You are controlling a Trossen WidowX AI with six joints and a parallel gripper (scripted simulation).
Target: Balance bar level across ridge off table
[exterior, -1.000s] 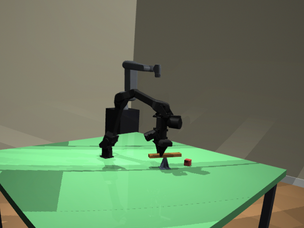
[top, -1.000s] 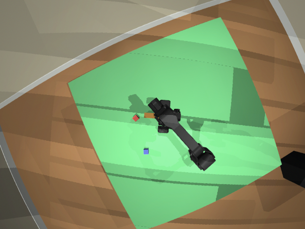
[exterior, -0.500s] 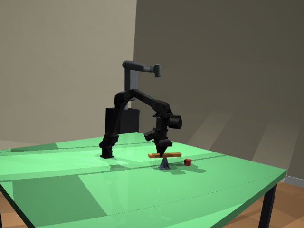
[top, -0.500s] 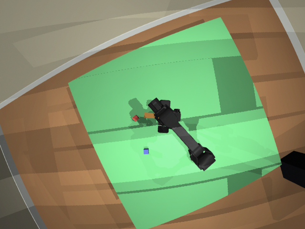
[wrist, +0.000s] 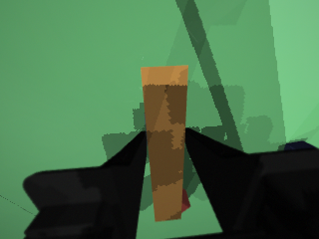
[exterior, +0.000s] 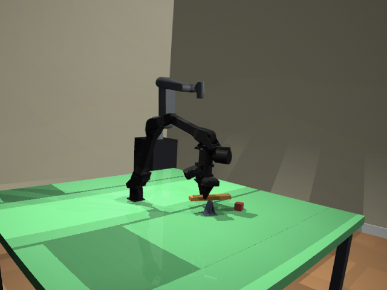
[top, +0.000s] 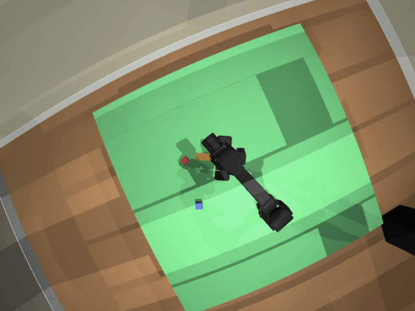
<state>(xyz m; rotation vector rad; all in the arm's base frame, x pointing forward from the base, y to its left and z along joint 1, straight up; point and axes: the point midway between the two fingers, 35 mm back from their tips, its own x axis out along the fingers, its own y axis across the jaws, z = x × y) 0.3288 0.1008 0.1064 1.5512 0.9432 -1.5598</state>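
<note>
The bar is 30 mm to the left of my gripper tip and 10 mm ahead of it. The rest, counted from my gripper tip: red cube: 170 mm to the left, 60 mm below, 60 mm ahead; then blue cube: 200 mm to the left, 180 mm behind, 60 mm below; then dark ridge: 40 mm below, 30 mm to the left, 20 mm ahead.
</note>
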